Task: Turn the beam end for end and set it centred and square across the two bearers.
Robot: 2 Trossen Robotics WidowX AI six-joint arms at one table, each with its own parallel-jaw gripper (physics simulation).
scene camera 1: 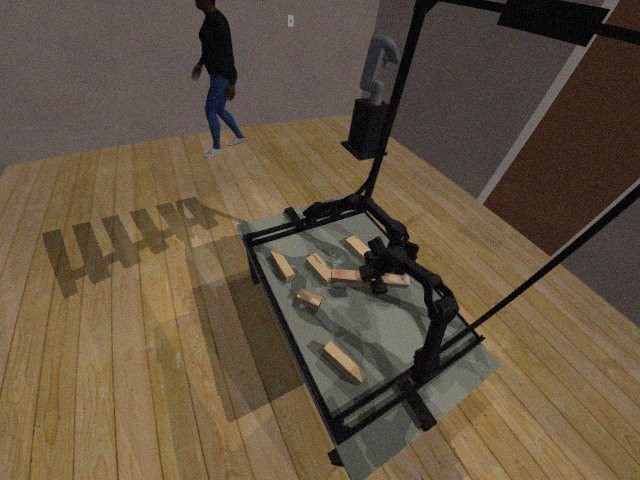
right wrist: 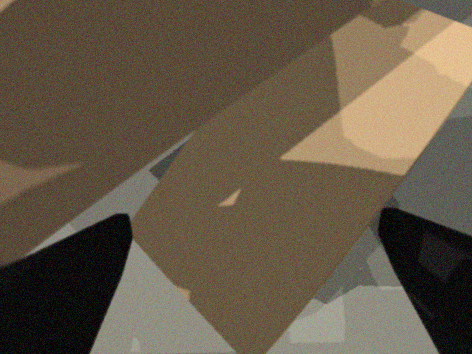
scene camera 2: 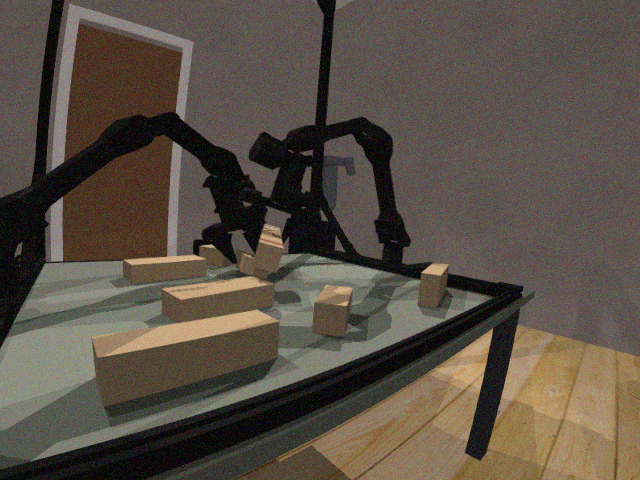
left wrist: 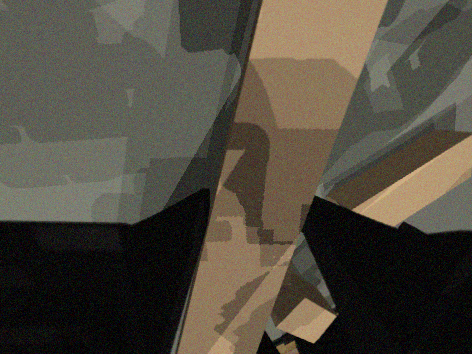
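Note:
The beam, pale wood with a red stripe near one end, shows in scene camera 1 and, tilted with that end raised, in scene camera 2. My left gripper is shut on the beam, which runs between its fingers; scene camera 2 hides it behind the right gripper. My right gripper is open, low beside the beam. A shaded wooden piece lies between its fingers in the right wrist view; I cannot tell which piece it is. Nor can I tell which blocks are the bearers.
Loose wooden blocks lie around: one near the edge, one beside the beam, one behind, a shorter-looking one, and one towards the left arm's side. The two arms crowd together over the table.

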